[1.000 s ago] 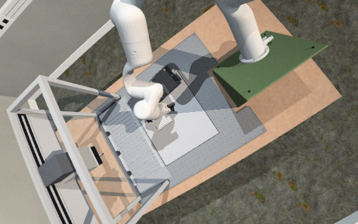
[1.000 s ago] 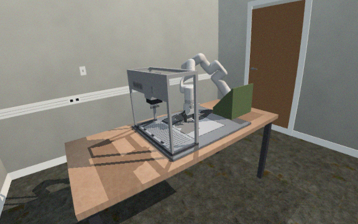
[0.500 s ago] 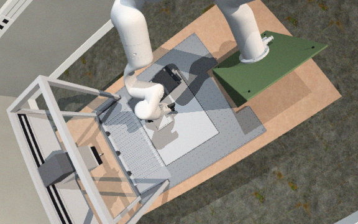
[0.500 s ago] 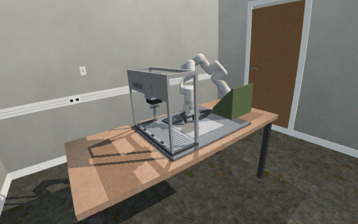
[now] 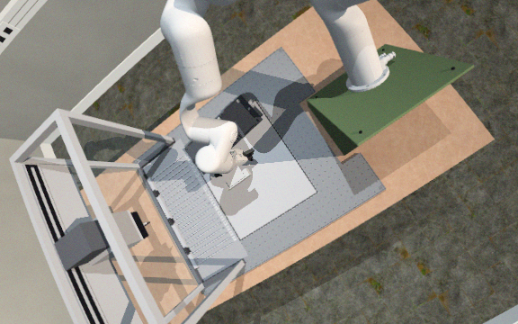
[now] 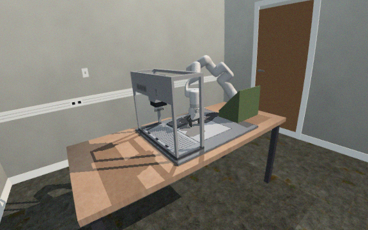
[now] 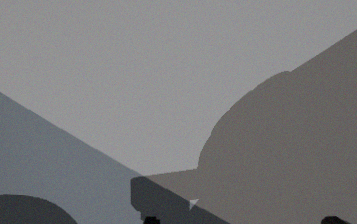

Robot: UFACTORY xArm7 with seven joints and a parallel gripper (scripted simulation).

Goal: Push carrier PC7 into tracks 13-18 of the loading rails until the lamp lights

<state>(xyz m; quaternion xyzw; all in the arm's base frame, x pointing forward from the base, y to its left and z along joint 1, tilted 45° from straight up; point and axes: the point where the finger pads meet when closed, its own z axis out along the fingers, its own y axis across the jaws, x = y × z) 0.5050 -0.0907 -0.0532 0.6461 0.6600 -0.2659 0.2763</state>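
The carrier PC7 is 140 mm to the right of my hand.
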